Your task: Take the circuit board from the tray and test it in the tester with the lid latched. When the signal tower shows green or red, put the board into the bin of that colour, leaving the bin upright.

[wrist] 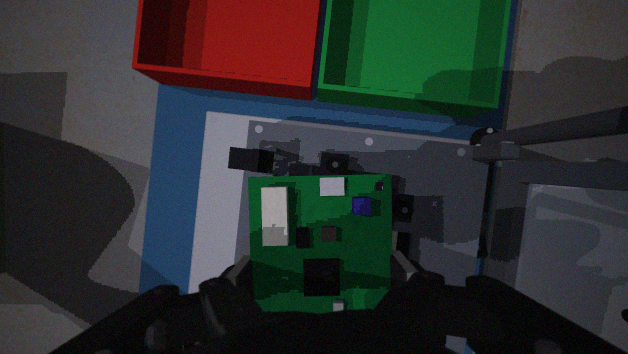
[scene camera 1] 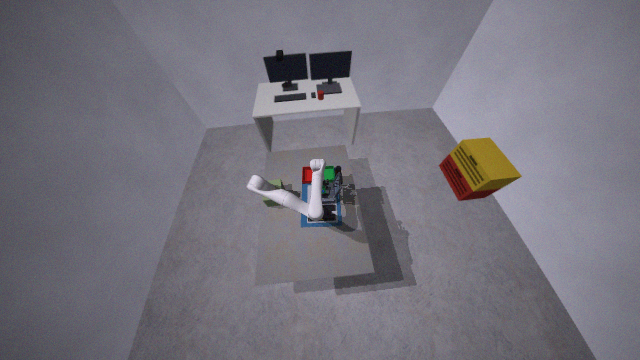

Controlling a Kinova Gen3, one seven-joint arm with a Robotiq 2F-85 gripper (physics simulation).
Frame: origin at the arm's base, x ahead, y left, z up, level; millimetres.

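Seen in the pictures: gripper, fingertip midpoint: (wrist: 321, 270); arm's base at its link origin: (scene camera 1: 269, 189).
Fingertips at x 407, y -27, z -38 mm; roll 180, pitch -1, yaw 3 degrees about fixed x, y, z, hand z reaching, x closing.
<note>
Pixels of each thing's top centre, then the offset from my fingertips to it. "spot": a spot on its surface instead. Level surfaces: height alone.
- green circuit board at its top centre: (wrist: 322, 290) dy -2, dx +0, dz +21 mm
- grey tester at a spot on its surface: (wrist: 450, 175) spot: dy +51, dx +98, dz -60 mm
- red bin at its top centre: (scene camera 1: 310, 173) dy +207, dx -72, dz -73 mm
- green bin at its top centre: (scene camera 1: 326, 172) dy +191, dx +77, dz -73 mm
- tray at a spot on its surface: (scene camera 1: 322, 221) spot: dy -242, dx -20, dz -113 mm
- blue mat at its surface level: dz -118 mm
- lid's dark frame bar at a spot on its surface: (wrist: 560, 129) spot: dy +81, dx +149, dz -24 mm
In the wrist view the green circuit board (wrist: 350, 240) lies flat between the fingertips of my gripper (wrist: 321, 270), which is shut on its left and right edges. The board hangs over the grey tester (wrist: 450, 175), covering much of its dark nest. The tester's clear lid (wrist: 565, 240) (scene camera 1: 338, 184) stands open on the right. The red bin (wrist: 225, 82) (scene camera 1: 306, 175) and green bin (wrist: 400, 101) (scene camera 1: 329, 173) stand upright and side by side beyond the tester. The tray (scene camera 1: 322, 221) is at the near end. No lit signal can be made out.
A blue mat (wrist: 170, 200) (scene camera 1: 304, 223) lies under the tester and tray. The lid's dark frame bar (wrist: 560, 129) reaches out on the right. A green block (scene camera 1: 272, 201) is left of the station. A desk (scene camera 1: 305, 107) with two monitors and a yellow-red cabinet (scene camera 1: 487, 162) stand farther off.
</note>
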